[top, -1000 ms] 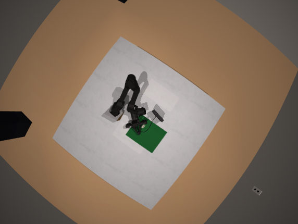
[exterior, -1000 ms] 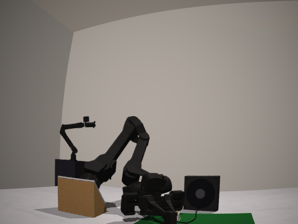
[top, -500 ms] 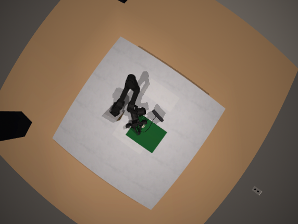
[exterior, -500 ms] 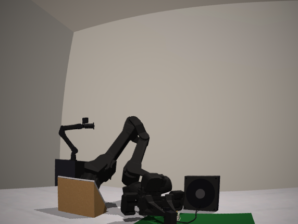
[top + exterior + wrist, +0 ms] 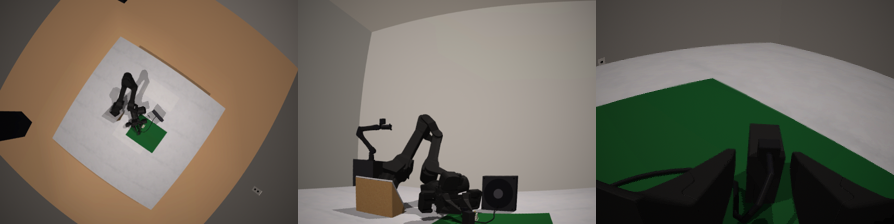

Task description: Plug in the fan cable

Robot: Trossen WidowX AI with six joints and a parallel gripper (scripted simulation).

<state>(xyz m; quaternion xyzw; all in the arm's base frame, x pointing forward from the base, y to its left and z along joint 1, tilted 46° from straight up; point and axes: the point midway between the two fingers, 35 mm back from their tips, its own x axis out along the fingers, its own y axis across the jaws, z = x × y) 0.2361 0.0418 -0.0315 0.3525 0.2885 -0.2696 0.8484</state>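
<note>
The black fan plug lies 20 mm below my gripper tip, 10 mm to the right of it and 10 mm ahead of it. Round my gripper tip: green board (70 mm ahead, 50 mm below, 20 mm to the left); black fan (210 mm to the left, 50 mm ahead, 20 mm above); four-pin header (60 mm to the left, 40 mm below, 10 mm ahead).
</note>
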